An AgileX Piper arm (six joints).
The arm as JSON. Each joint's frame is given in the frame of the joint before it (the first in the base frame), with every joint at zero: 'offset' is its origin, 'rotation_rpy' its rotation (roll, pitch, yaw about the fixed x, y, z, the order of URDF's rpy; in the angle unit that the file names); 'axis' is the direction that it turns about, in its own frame. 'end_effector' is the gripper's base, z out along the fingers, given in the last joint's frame.
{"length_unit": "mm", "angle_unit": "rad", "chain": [
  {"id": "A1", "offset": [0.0, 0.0, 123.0], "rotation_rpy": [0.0, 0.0, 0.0], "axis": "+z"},
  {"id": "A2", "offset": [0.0, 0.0, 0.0], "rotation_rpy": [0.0, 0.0, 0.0], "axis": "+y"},
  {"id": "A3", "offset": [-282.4, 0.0, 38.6], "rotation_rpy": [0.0, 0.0, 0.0], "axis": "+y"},
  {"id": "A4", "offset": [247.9, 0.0, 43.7], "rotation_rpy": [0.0, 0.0, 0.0], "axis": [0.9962, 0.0, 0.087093]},
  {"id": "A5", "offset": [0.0, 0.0, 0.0], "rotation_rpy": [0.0, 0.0, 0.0], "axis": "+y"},
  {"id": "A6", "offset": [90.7, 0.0, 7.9], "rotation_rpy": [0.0, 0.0, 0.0], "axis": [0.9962, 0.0, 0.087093]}
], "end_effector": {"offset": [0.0, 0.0, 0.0], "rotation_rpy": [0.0, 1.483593, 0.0]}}
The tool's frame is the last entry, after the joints.
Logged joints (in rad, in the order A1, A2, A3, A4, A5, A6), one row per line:
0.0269 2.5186 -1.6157 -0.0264 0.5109 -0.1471
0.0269 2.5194 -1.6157 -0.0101 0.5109 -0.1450
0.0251 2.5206 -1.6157 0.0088 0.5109 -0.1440
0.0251 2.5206 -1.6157 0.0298 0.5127 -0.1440
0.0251 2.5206 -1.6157 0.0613 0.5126 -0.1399
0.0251 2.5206 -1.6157 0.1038 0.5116 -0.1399
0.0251 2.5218 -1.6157 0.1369 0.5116 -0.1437
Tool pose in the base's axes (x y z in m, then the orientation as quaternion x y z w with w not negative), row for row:
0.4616 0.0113 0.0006 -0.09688 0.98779 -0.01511 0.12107
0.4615 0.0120 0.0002 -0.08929 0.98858 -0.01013 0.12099
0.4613 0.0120 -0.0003 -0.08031 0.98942 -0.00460 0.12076
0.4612 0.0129 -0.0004 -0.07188 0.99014 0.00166 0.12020
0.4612 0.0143 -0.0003 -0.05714 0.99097 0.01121 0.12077
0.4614 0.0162 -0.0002 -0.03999 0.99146 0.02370 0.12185
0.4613 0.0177 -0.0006 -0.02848 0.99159 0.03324 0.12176
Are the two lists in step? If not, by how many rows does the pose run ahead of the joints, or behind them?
They are in step.
